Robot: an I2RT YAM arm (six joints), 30 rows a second.
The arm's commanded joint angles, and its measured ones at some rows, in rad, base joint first. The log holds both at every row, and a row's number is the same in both.
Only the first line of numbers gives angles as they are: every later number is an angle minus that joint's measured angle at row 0.
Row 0, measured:
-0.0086, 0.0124, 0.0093, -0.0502, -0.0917, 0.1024
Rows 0 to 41, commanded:
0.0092, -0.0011, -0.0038, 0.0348, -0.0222, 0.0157
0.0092, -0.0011, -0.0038, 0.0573, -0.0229, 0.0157
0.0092, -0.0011, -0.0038, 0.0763, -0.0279, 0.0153
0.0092, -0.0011, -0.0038, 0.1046, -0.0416, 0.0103
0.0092, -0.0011, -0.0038, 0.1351, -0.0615, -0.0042
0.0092, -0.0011, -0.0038, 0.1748, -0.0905, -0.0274
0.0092, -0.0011, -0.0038, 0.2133, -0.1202, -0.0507
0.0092, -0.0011, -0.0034, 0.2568, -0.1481, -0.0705
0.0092, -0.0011, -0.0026, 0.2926, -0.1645, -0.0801
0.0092, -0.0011, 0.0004, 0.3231, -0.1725, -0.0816
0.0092, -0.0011, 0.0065, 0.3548, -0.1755, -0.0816
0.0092, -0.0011, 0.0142, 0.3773, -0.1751, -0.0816
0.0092, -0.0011, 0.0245, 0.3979, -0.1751, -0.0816
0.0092, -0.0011, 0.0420, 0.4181, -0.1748, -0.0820
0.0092, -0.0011, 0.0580, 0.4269, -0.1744, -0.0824
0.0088, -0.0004, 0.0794, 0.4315, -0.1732, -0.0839
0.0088, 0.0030, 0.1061, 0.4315, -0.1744, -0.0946
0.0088, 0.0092, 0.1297, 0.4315, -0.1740, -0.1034
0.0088, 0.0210, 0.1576, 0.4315, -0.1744, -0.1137
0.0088, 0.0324, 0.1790, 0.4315, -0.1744, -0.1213
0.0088, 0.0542, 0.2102, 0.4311, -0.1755, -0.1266
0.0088, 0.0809, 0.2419, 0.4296, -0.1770, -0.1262
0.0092, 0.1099, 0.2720, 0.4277, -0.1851, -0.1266
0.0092, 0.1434, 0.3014, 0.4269, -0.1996, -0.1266
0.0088, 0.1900, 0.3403, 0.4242, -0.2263, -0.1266
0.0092, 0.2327, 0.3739, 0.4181, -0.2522, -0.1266
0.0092, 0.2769, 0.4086, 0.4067, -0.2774, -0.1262
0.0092, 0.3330, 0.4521, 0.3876, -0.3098, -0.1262
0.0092, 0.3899, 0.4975, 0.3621, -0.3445, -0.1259
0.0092, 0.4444, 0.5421, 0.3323, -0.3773, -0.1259
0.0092, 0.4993, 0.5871, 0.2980, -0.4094, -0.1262
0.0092, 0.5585, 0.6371, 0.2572, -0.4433, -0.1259
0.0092, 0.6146, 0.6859, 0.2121, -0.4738, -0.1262
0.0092, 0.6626, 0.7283, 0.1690, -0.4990, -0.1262
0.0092, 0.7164, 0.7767, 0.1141, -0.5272, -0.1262
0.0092, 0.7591, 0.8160, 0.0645, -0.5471, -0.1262
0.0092, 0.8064, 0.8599, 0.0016, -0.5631, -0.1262
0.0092, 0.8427, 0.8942, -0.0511, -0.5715, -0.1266
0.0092, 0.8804, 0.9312, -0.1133, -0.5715, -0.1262
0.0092, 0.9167, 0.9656, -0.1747, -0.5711, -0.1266
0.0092, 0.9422, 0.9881, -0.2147, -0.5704, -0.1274
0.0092, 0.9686, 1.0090, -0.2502, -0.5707, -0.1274
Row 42, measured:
0.0000, 0.9243, 0.9450, -0.2128, -0.5215, -0.1205
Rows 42 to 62, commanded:
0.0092, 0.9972, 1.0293, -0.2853, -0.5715, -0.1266
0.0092, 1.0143, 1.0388, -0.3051, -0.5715, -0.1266
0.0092, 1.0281, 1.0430, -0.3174, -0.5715, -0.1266
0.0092, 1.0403, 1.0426, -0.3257, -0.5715, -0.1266
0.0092, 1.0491, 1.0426, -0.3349, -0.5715, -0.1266
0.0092, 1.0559, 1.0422, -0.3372, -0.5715, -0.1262
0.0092, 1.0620, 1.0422, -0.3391, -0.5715, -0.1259
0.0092, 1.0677, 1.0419, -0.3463, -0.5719, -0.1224
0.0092, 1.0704, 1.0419, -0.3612, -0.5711, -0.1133
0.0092, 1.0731, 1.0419, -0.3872, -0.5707, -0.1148
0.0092, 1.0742, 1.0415, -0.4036, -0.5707, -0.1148
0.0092, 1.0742, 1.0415, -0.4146, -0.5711, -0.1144
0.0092, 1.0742, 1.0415, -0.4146, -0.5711, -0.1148
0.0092, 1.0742, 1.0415, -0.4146, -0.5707, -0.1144
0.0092, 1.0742, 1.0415, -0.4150, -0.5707, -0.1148
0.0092, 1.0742, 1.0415, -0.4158, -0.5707, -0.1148
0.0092, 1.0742, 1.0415, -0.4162, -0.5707, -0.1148
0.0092, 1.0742, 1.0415, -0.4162, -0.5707, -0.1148
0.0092, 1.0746, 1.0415, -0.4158, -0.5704, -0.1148
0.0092, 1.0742, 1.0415, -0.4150, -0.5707, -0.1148
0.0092, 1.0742, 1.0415, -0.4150, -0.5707, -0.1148
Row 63, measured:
0.0000, 1.0761, 1.0182, -0.4135, -0.5562, -0.1175
